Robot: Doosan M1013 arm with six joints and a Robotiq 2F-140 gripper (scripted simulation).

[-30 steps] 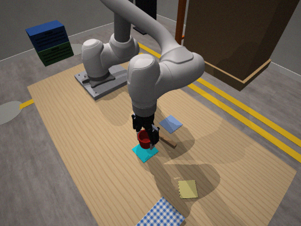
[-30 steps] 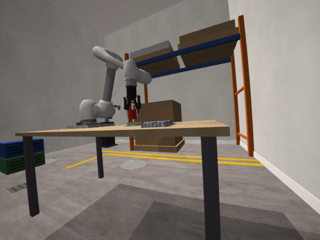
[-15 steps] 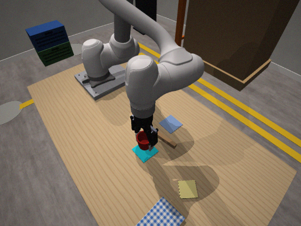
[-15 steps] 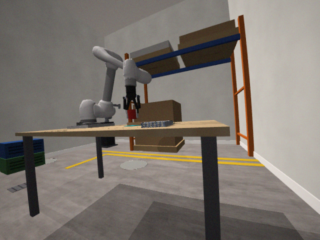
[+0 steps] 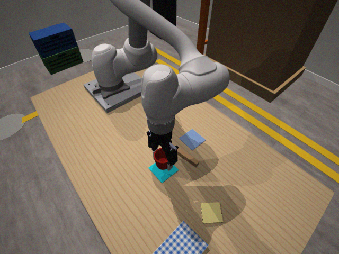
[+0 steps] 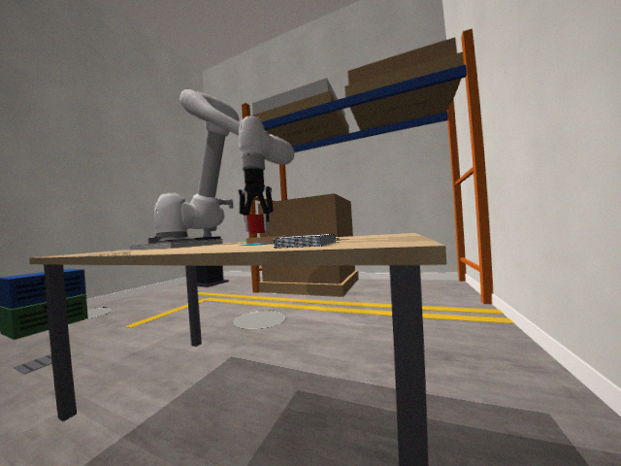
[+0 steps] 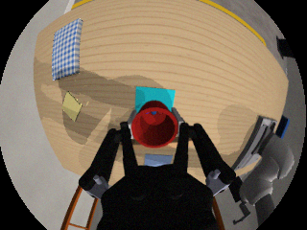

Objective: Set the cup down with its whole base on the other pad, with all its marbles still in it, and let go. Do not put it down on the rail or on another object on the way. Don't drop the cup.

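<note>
The cyan pad is 9 cm below my hand. From my hand the other things lie so: wooden rail 11 cm to the left, 8 cm below, 3 cm behind; then red cup 2 cm below.
</note>
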